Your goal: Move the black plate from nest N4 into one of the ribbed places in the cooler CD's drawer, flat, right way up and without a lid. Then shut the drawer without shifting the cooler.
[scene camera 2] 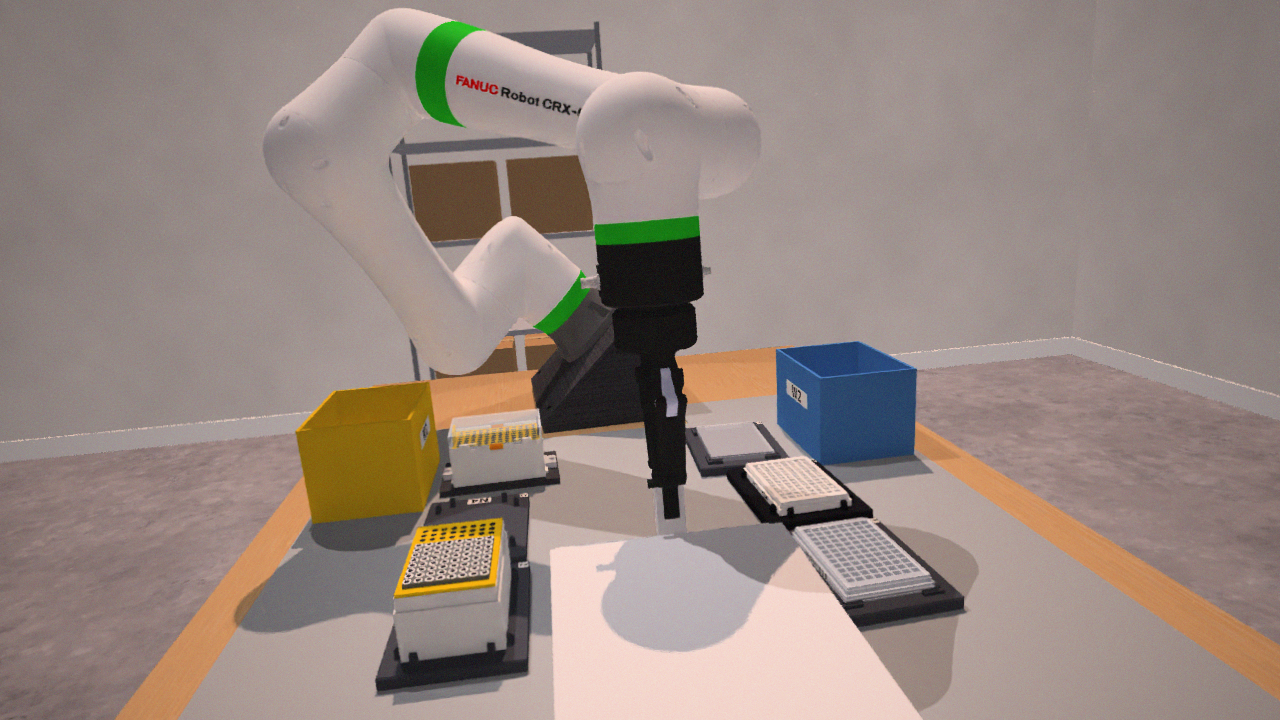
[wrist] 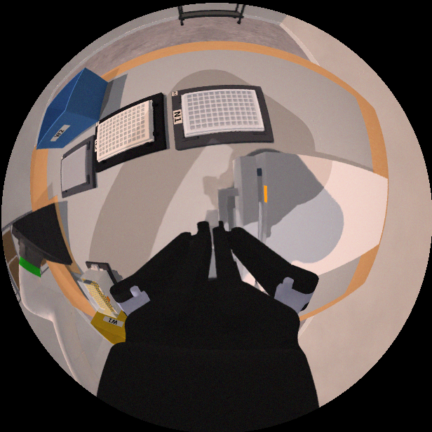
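Seen in the pictures: arm's base at its link origin: [scene camera 2: 594, 329].
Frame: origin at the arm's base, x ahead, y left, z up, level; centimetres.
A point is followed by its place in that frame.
The cooler CD [scene camera 2: 769, 662] @(z -4.2, x 89.7, y 14.5 cm) [wrist: 357, 200] is a large pale box at the front of the table. Its grey front, with a dark slot and an orange mark, faces my gripper in the wrist view. A grey handle [wrist: 227, 192] sticks out from this front. My gripper [scene camera 2: 669, 526] @(z -8.8, x 65.2, y 9.7 cm) [wrist: 212, 218] is shut and empty, pointing down beside the cooler's front, with its tips near the handle; contact cannot be told. The drawer's inside is hidden, and how far it is shut is unclear. The nest N4 [scene camera 2: 467, 513] @(z -11.4, x 49.1, y -13.8 cm) shows no plate on its visible part. The black plate does not show in either view.
A yellow-topped tip box [scene camera 2: 452, 582] @(z -5.3, x 75.5, y -8.8 cm) stands in front of N4, another tip box [scene camera 2: 496, 456] @(z -8.2, x 39.2, y -11.7 cm) [wrist: 100, 292] behind it. A yellow bin [scene camera 2: 358, 465] @(z -5.7, x 45.9, y -27.1 cm) [wrist: 110, 327] is at left, a blue bin [scene camera 2: 850, 411] @(z -5.5, x 38.2, y 34.9 cm) [wrist: 75, 110] at back right. White plates [scene camera 2: 863, 559] @(z -10.0, x 67.9, y 27.4 cm) [wrist: 222, 111] sit on nests at right.
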